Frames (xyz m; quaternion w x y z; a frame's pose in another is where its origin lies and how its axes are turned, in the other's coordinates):
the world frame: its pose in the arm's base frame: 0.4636 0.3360 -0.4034 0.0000 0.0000 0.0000 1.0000
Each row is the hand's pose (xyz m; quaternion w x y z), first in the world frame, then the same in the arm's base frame.
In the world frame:
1: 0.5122 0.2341 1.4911 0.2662 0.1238 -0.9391 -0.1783
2: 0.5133 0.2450 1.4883 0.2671 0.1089 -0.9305 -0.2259
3: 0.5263 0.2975 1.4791 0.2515 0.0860 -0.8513 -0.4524
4: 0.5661 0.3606 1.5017 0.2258 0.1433 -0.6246 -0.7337
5: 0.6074 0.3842 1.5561 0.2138 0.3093 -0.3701 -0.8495
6: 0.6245 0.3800 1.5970 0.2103 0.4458 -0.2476 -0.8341
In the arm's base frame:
1: -0.0486 0.1019 1.0877 0.1783 0.9392 0.1238 0.2662
2: -0.0497 0.0910 1.0849 0.2259 0.9305 0.1089 0.2671
3: -0.0627 0.0385 1.0757 0.4524 0.8513 0.0860 0.2515
4: -0.1025 -0.0246 1.0983 0.7337 0.6246 0.1433 0.2258
5: -0.1438 -0.0482 1.1527 0.8495 0.3701 0.3093 0.2138
6: -0.1609 -0.0440 1.1936 0.8341 0.2476 0.4458 0.2103

